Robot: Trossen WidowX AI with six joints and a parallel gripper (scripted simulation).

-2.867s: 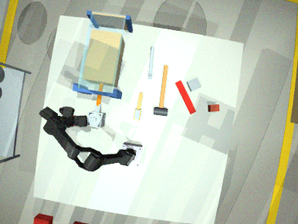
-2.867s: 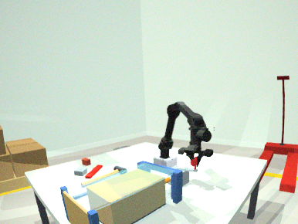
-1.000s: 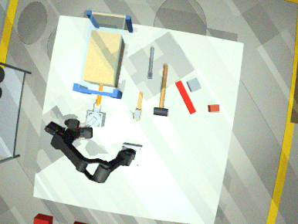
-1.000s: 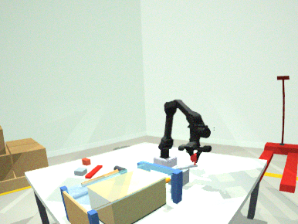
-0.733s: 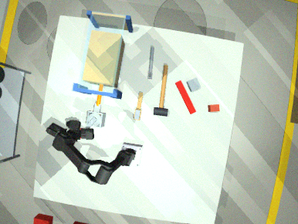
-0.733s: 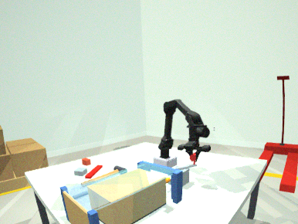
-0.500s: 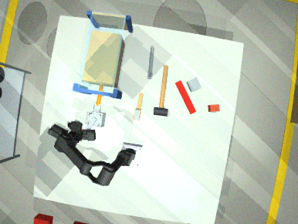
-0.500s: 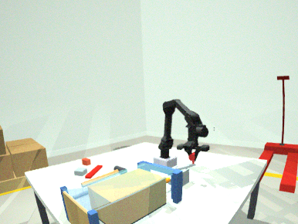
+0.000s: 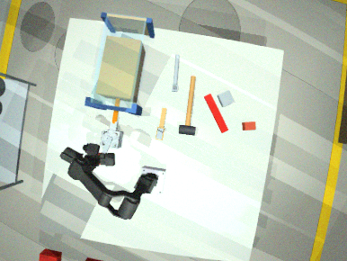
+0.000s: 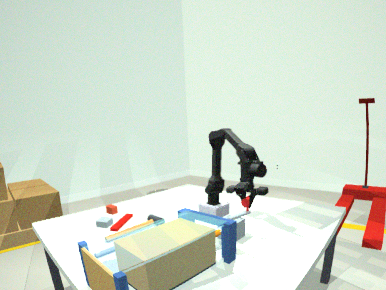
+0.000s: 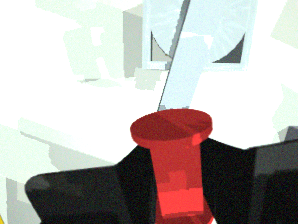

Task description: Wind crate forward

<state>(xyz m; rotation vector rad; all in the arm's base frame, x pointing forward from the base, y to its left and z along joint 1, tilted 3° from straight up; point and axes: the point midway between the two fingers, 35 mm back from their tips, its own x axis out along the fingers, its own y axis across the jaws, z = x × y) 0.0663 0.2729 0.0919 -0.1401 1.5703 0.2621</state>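
Right now my gripper tip is 30 mm short of the winch handle, 10 mm to the left of it and 10 mm above it. The rest, counted from my gripper tip: winch (80 mm below, 80 mm ahead, 20 mm to the right); red grip (20 mm above); blue frame (260 mm ahead, 10 mm below).
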